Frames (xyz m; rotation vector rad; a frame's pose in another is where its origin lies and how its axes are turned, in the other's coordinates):
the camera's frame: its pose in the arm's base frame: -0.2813 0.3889 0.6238 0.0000 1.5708 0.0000
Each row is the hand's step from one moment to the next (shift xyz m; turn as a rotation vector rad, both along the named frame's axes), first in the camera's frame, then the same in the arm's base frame.
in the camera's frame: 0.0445 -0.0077 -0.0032 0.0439 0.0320 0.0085
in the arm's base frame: -0.0032 -0.0077 -0.0445 0.0085 0.0320 -0.0439
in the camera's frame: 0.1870 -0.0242 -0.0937 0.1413 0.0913 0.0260
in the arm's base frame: -0.0937 -0.0242 -0.1870 0.0260 0.0913 -0.1413
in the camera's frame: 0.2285 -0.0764 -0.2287 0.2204 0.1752 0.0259
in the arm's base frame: -0.2287 -0.0764 -0.2285 0.0259 0.1752 -0.2204
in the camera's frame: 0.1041 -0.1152 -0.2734 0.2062 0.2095 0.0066
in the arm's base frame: -0.2734 -0.1152 -0.1041 0.0066 0.2095 -0.2062
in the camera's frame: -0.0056 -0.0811 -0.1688 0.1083 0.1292 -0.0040
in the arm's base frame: -0.1688 -0.0811 0.0056 -0.0040 0.1292 -0.1083
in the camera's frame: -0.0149 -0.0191 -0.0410 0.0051 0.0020 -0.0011
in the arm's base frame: -0.0410 -0.0191 0.0149 -0.0011 0.0020 -0.0051
